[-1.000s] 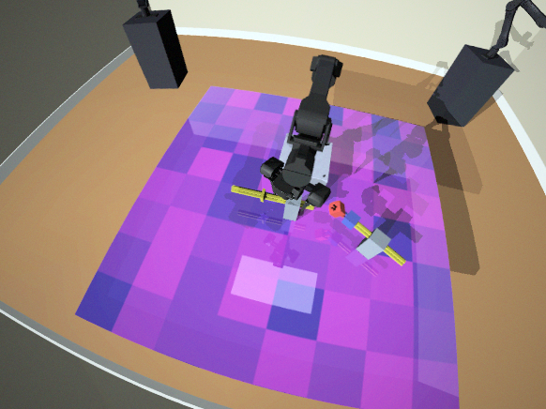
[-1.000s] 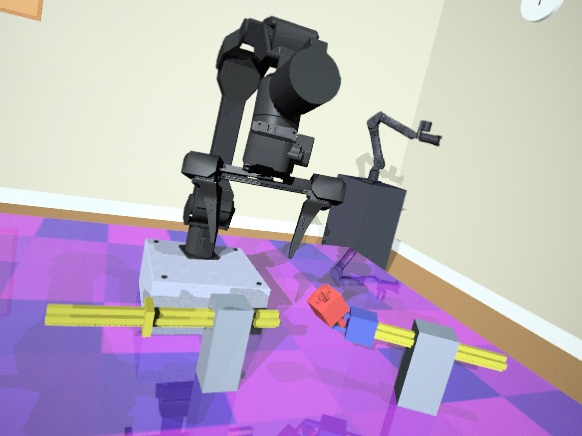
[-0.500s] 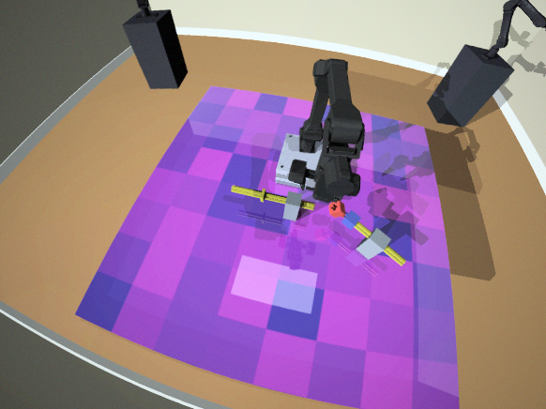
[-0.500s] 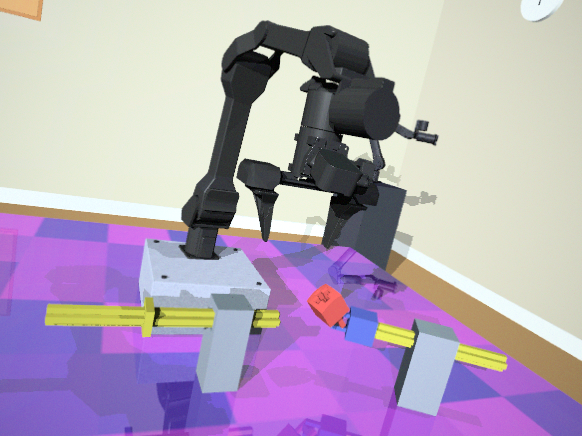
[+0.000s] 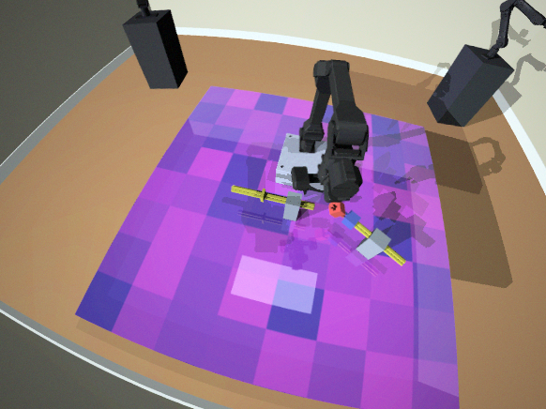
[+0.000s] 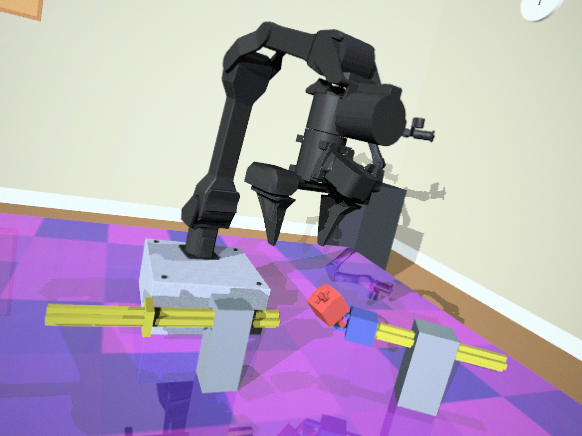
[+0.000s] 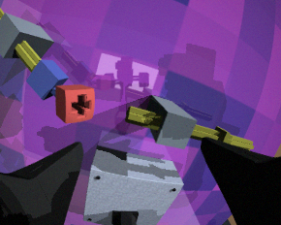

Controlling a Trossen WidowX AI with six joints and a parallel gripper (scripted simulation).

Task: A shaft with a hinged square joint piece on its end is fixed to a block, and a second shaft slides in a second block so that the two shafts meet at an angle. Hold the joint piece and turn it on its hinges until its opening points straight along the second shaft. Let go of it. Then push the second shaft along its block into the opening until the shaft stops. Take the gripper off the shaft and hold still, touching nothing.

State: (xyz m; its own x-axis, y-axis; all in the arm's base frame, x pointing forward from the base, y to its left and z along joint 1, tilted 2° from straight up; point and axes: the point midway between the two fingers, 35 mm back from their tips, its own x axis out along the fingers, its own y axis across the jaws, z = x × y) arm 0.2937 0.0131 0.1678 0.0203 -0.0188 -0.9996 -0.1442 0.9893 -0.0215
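My gripper tip is 8 cm to the right of the red joint piece and 10 cm above it.
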